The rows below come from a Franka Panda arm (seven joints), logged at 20 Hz.
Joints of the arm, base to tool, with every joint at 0 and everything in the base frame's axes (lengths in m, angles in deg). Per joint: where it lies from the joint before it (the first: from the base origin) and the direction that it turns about. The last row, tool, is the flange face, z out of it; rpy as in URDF.
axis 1: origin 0 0 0.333 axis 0 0 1
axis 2: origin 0 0 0 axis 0 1 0
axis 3: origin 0 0 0.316 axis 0 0 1
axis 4: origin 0.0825 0 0 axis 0 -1 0
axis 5: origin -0.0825 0 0.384 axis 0 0 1
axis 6: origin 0 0 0 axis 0 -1 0
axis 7: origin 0.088 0 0 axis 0 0 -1
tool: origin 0 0 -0.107 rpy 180 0 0
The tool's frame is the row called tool.
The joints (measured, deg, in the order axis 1, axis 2, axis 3, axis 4, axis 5, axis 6, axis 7), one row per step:
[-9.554, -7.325, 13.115, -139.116, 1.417, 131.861, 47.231]
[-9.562, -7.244, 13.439, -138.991, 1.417, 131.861, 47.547]
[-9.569, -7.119, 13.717, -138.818, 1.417, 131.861, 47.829]
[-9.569, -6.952, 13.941, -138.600, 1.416, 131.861, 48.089]
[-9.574, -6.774, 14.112, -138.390, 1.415, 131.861, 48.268]
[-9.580, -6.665, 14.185, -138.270, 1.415, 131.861, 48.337]
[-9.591, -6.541, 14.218, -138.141, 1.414, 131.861, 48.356]
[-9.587, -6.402, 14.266, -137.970, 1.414, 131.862, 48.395]
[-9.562, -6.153, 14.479, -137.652, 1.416, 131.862, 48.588]
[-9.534, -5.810, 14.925, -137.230, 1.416, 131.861, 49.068]
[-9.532, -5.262, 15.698, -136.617, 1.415, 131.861, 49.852]
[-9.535, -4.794, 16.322, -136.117, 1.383, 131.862, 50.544]
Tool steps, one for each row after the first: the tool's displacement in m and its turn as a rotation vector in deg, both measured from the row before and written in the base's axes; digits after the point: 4 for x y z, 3 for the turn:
[0.0005, 0.0027, 0.0002, -0.019, -0.041, 0.001]
[0.0008, 0.0023, 0.0002, -0.002, -0.047, -0.008]
[0.0011, 0.0020, 0.0002, 0.016, -0.051, -0.031]
[0.0011, 0.0015, 0.0001, 0.025, -0.032, -0.007]
[0.0006, 0.0006, 0.0000, 0.019, -0.011, 0.001]
[0.0007, 0.0003, 0.0000, 0.026, -0.006, 0.007]
[0.0009, 0.0005, 0.0002, 0.032, -0.034, 0.017]
[0.0016, 0.0022, 0.0003, 0.047, -0.069, 0.051]
[0.0020, 0.0042, 0.0003, 0.050, -0.077, 0.003]
[0.0027, 0.0069, 0.0000, 0.082, -0.062, 0.004]
[0.0022, 0.0056, -0.0002, 0.060, -0.033, -0.040]

